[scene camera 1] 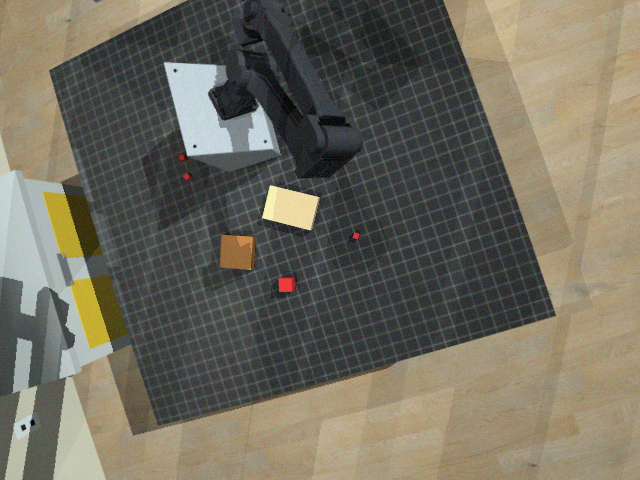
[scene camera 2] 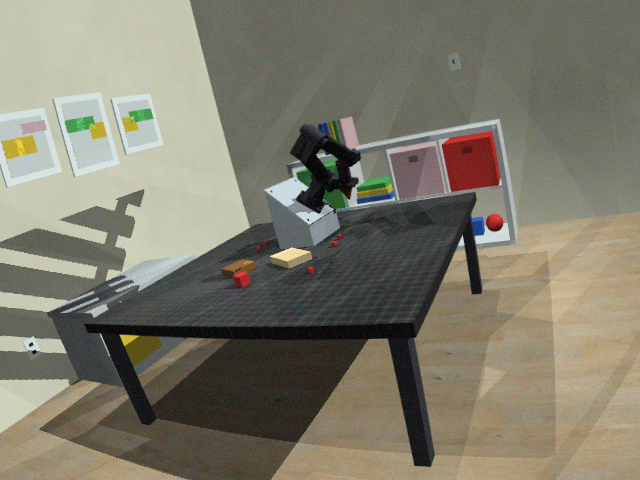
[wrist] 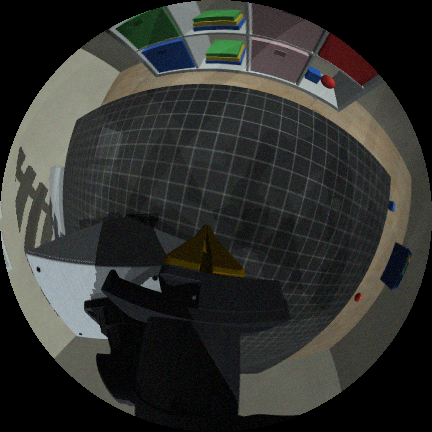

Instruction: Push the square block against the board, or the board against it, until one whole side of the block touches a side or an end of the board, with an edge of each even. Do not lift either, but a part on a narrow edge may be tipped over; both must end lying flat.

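Frame: origin at the arm's base, x ahead, y right, z down, level; millimetres.
Where they show: gripper, fingertip midpoint: (scene camera 2: 349,198) (wrist: 205,229); arm's base, origin of the base link: (scene camera 1: 233,101) (scene camera 2: 310,203) (wrist: 120,310).
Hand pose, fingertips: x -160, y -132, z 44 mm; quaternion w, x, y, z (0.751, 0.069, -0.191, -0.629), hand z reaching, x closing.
Things, the pixels of their top centre, and the offset from my fingertips.
- square block, middle of its top: (scene camera 1: 236,252) (scene camera 2: 237,265) dz +82, dx +519, dy +356 mm
- board, middle of its top: (scene camera 1: 290,207) (scene camera 2: 289,254) dz +82, dx +474, dy +143 mm
- tiny red cube, middle of its top: (scene camera 1: 356,235) (scene camera 2: 310,268) dz +96, dx +637, dy +4 mm
The square block (scene camera 1: 236,252) (scene camera 2: 237,268) is orange-brown and lies flat on the table. The board (scene camera 1: 293,208) (scene camera 2: 291,256) is a pale cream rectangle and lies flat, up and to the right of the block in the first scene view. A narrow gap separates them, and their sides are turned at different angles. My gripper (scene camera 2: 348,193) (wrist: 205,229) is shut, with nothing between its yellow fingertips. It hangs above the table beside the arm's white base, away from both parts. In the first scene view the arm hides it. The block and board do not show in the wrist view.
A red cube (scene camera 1: 286,284) (scene camera 2: 241,280) stands near the block, on the side away from the arm's base. A tiny red cube (scene camera 1: 355,236) (scene camera 2: 310,270) lies right of the board. More tiny red cubes lie near the white base (scene camera 1: 199,113) (scene camera 2: 292,222).
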